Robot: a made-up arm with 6 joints.
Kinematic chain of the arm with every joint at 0, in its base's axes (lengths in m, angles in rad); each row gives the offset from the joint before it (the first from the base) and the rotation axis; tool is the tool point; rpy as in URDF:
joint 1: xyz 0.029 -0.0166 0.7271 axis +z
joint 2: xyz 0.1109 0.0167 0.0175 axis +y
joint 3: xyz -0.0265 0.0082 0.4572 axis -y
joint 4: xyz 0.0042 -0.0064 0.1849 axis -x
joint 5: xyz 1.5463 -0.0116 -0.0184 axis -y
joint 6: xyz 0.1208 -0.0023 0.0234 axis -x
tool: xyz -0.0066 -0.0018 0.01 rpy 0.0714 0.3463 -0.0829
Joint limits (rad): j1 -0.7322..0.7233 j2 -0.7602..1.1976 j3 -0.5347..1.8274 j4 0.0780..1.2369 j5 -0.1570..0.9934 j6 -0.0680..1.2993
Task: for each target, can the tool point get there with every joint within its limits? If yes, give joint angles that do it. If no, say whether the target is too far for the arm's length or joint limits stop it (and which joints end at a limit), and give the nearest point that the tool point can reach.
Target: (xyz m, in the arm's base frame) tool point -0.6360 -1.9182 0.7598
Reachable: no: joint limits stop it (at a limit: joint 1, joint 2, joint 3, joint 4, joint 5, joint 6) | nearest point -1.2662 -1.1473 1.6523 | short by 1.337 m
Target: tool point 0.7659 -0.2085 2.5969
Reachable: yes | joints -0.3095 -0.2953 0.5963 0.4624 0.7191 0.0704
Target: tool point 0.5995 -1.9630 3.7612
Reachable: no: too far | nearest point 0.8627 -0.7634 2.6286 | short by 1.671 m
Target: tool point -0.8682 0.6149 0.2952
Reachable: no: joint limits stop it (at a limit: joint 2, joint 3, joint 5) | nearest point -1.3770 0.9730 1.6519 | short by 1.493 m
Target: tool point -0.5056 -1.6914 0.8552
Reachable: no: joint limits stop it (at a limit: joint 1, joint 2, joint 3, joint 4, joint 5, joint 6) | nearest point -1.2662 -1.1473 1.6523 | short by 1.229 m
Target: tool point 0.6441 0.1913 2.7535
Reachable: yes | joints 0.2095 0.1286 1.2369 0.8380 0.7635 1.1551
